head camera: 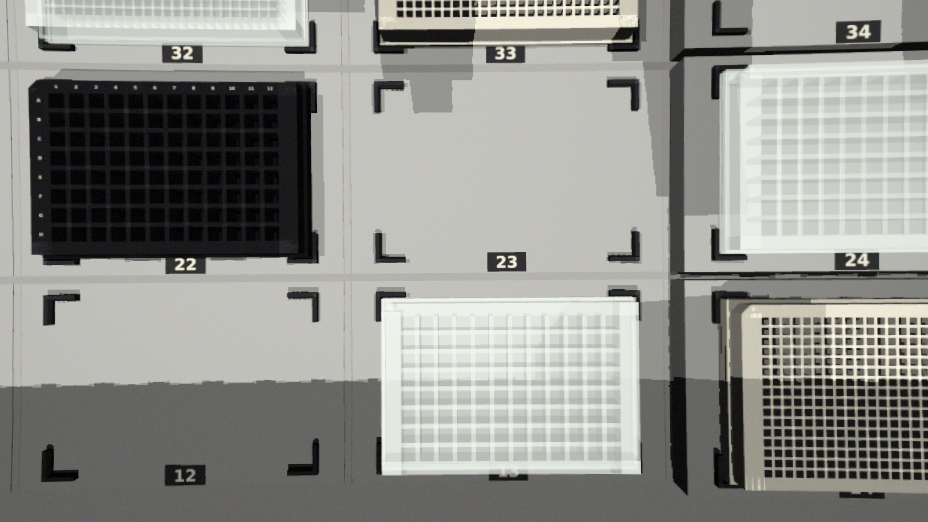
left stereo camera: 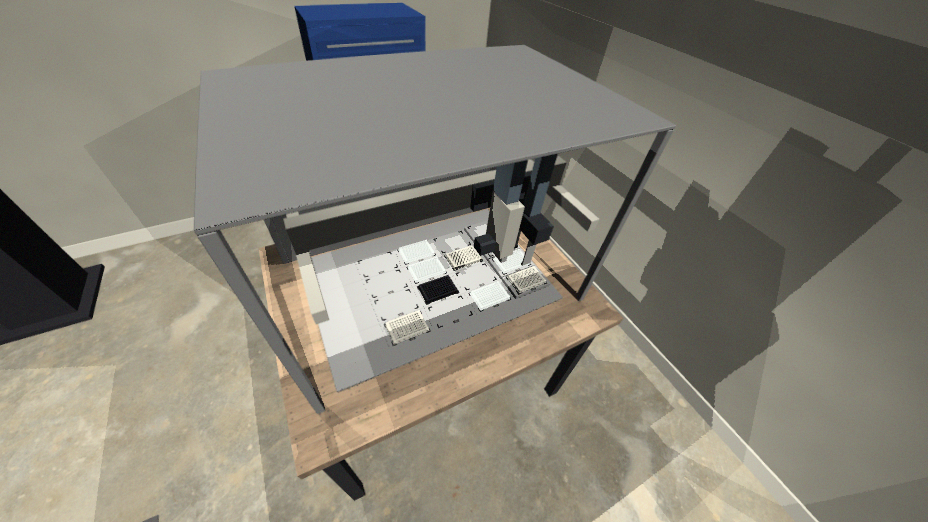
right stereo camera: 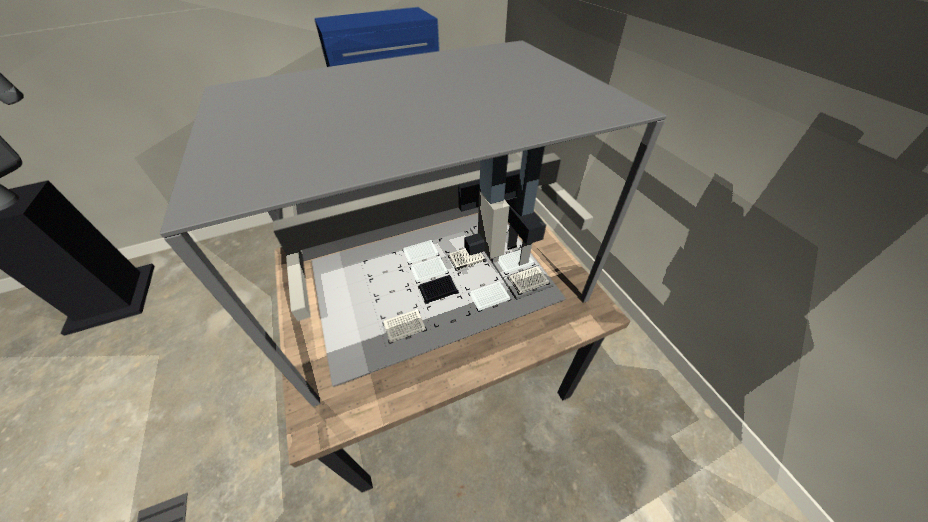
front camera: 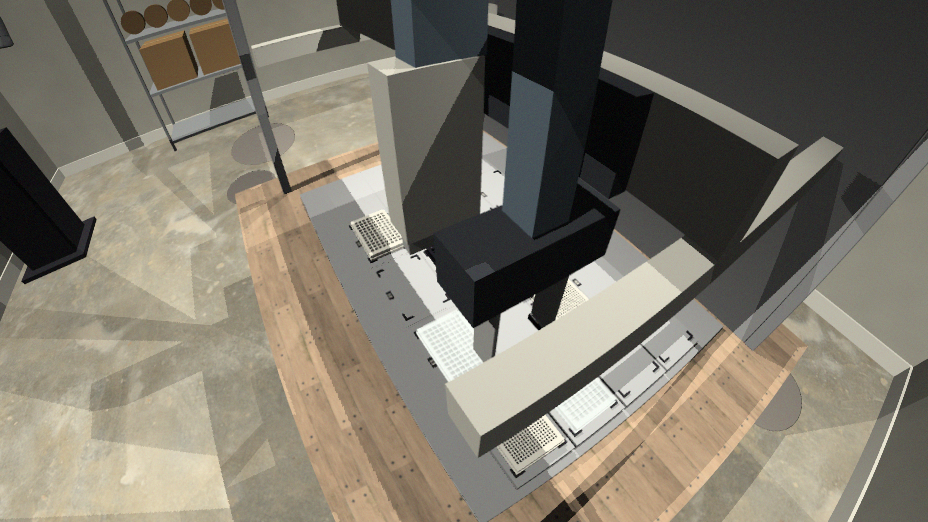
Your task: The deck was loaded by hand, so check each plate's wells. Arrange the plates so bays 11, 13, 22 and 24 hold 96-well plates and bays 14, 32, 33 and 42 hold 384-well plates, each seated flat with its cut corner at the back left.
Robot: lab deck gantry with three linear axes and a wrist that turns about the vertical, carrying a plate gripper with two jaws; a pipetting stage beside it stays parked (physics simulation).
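Places are measured from the robot's base along level axes (x up, y ahead, z left), in metres.
Where they show: gripper, between the fingertips: (left stereo camera: 519, 255) (right stereo camera: 517, 255) (front camera: 512, 342); robot's base, origin of its link: (left stereo camera: 393, 344) (right stereo camera: 389, 342) (front camera: 350, 226).
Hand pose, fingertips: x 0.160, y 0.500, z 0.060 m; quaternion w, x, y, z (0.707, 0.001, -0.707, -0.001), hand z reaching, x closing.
Things, the pixels of their centre, and the offset from my fingertips. "*": a spot on its surface instead. Level surfaces: height alone.
- black 96-well plate, middle of its body: (head camera: 175, 171) (left stereo camera: 438, 288) (right stereo camera: 438, 288) dx -0.153, dy -0.272, dz +0.090 m
- clear 96-well plate, middle of its body: (head camera: 509, 384) (front camera: 456, 347) (right stereo camera: 489, 295) (left stereo camera: 489, 295) dx -0.153, dy -0.108, dz -0.017 m
- clear large-welled plate, middle of its body: (head camera: 870, 158) (front camera: 570, 385) (right stereo camera: 515, 260) (left stereo camera: 511, 260) dx -0.138, dy +0.056, dz +0.090 m
- cream 384-well plate, middle of its body: (head camera: 873, 393) (front camera: 515, 423) (right stereo camera: 528, 279) (left stereo camera: 526, 279) dx -0.138, dy +0.056, dz -0.017 m
- cream fine-welled plate, a spot on its surface: (head camera: 506, 22) * dx -0.146, dy -0.109, dz +0.159 m
- Bay 42's clear plate, middle of its body: (left stereo camera: 416, 251) (right stereo camera: 420, 251) dx -0.153, dy -0.272, dz +0.304 m
- bay 11's cream large-welled plate, middle of its body: (front camera: 377, 233) (left stereo camera: 407, 326) (right stereo camera: 404, 325) dx -0.153, dy -0.436, dz -0.017 m
- roof panel, height of its surface: dx +0.531 m
My gripper (front camera: 516, 334) (left stereo camera: 526, 258) is open and empty, its jaws apart, above the deck's right part. Head view: bay 22 holds a black 96-well plate (head camera: 165, 168), cut corner back left. Bay 13 holds a clear 96-well plate (head camera: 510, 389); its cut corner is unclear. A clear large-welled plate (head camera: 837, 159) is in bay 24 and a cream 384-well plate (head camera: 843, 396) in bay 14, both partly shown. A cream fine-welled plate (head camera: 506, 22) is in bay 33, a clear plate (head camera: 168, 16) in bay 32. Bay 42's clear plate (left stereo camera: 416, 251) and bay 11's cream large-welled plate (front camera: 376, 233) (left stereo camera: 407, 326) show elsewhere.
Bays 12 and 23 show no plate in the head view. The parked pipetting stage (front camera: 441, 155) (left stereo camera: 508, 227) hangs beside the gripper. A pale beam (front camera: 584, 350) crosses the front view. Corner posts (left stereo camera: 622, 214) and a roof panel (left stereo camera: 415, 129) enclose the deck.
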